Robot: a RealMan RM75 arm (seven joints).
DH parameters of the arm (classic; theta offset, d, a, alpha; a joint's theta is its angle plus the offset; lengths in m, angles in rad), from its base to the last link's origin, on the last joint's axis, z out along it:
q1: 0 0.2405 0 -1.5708
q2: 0 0 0 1.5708
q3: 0 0.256 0 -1.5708
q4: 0 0 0 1.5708
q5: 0 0.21 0 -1.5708
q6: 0 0 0 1.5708
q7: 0 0.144 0 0
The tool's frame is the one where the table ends.
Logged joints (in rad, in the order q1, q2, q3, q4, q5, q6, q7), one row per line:
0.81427, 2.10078, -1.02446, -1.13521, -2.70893, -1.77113, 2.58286
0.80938, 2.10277, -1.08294, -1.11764, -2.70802, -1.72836, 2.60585
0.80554, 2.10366, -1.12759, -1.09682, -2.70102, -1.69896, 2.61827
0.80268, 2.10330, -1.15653, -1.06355, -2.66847, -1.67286, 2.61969
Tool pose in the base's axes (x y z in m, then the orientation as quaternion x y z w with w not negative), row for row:
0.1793, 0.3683, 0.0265, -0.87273, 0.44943, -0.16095, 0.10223
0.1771, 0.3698, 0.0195, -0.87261, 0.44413, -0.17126, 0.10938
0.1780, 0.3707, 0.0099, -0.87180, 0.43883, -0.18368, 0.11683
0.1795, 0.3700, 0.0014, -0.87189, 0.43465, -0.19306, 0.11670
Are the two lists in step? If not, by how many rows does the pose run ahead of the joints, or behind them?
The pose runs 1 row behind the joints: the pose in row i belongs to the joints in row i - 1.
